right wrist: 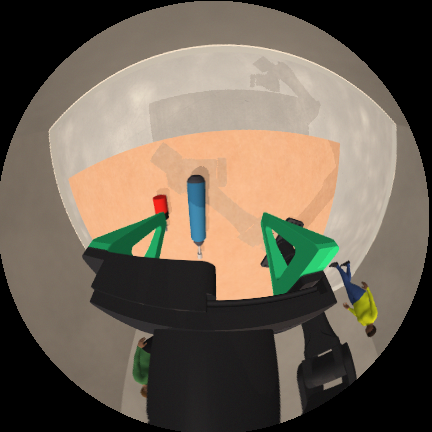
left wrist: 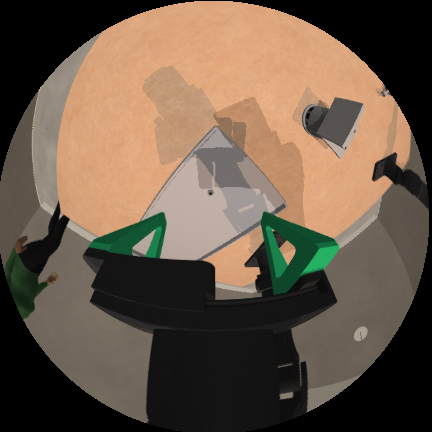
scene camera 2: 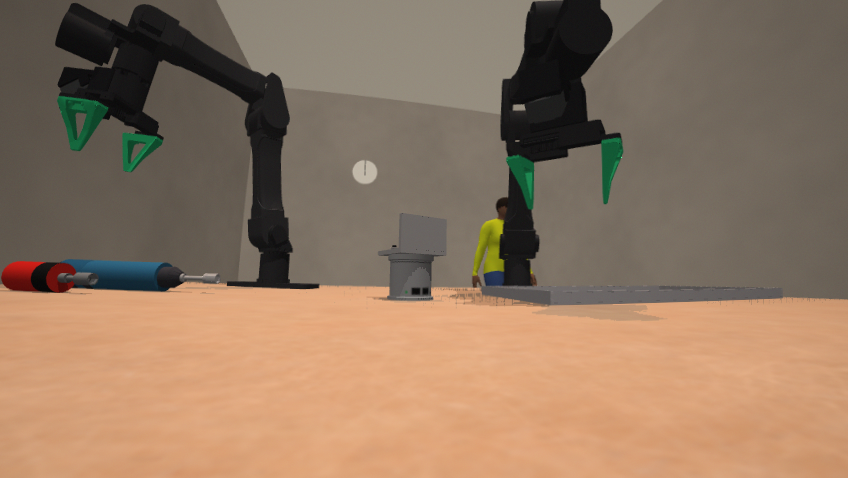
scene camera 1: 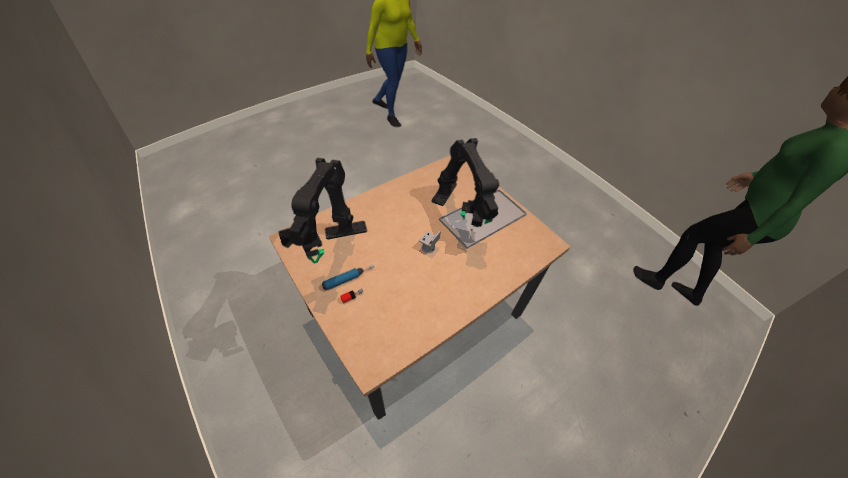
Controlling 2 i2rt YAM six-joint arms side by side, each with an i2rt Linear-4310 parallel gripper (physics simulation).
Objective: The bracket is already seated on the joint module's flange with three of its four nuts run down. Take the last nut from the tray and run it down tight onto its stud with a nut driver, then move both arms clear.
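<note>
The last nut is a small dark ring on the grey tray. My left gripper is open and empty, well above the tray. The grey bracket sits on the upright joint module; its nuts are too small to tell. My right gripper is open and empty above the table, near the blue driver. A shorter red driver lies beside it.
Both drivers lie on the wooden table, left of the joint module in scene camera 1. A person in yellow is behind the table. A person in green is at the right of scene camera 1.
</note>
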